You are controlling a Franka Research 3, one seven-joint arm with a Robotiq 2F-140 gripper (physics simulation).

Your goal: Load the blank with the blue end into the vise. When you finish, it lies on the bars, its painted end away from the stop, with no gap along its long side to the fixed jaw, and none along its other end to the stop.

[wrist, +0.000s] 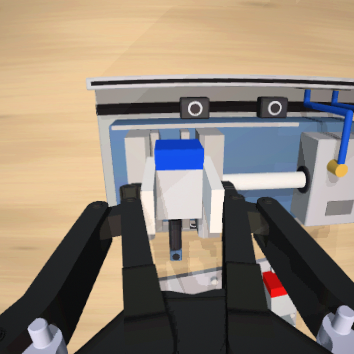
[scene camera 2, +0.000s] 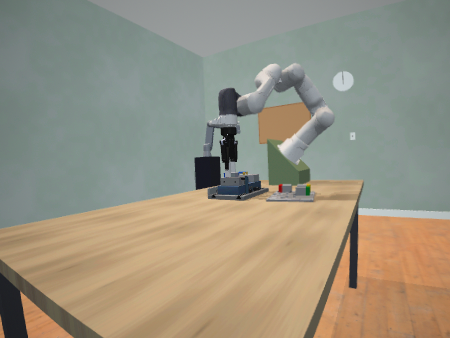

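Note:
The blank with the blue end (wrist: 179, 187) is between the pads of my gripper (wrist: 178, 172) (scene camera 2: 230, 170), which is shut on it. Its blue end points to the top of the wrist view, its grey end to the bottom. The blank is over the vise (wrist: 260, 145) (scene camera 2: 232, 190), above the gap between the left jaw (wrist: 136, 155) and the right jaw (wrist: 212, 140), which has a white rod. Ends of the bars (wrist: 185, 134) show past the blue end. A dark stop-like pin (wrist: 175, 235) shows beyond the grey end. The blank's underside and its height over the bars are hidden.
A plate (scene camera 2: 290, 199) (wrist: 192, 281) with other blanks, one with a red end (scene camera 2: 280, 188) (wrist: 274, 283), lies beside the vise. The cylinder block (wrist: 325, 175) with blue hoses stands at the vise's right. A green sloped block (scene camera 2: 285, 167) stands behind.

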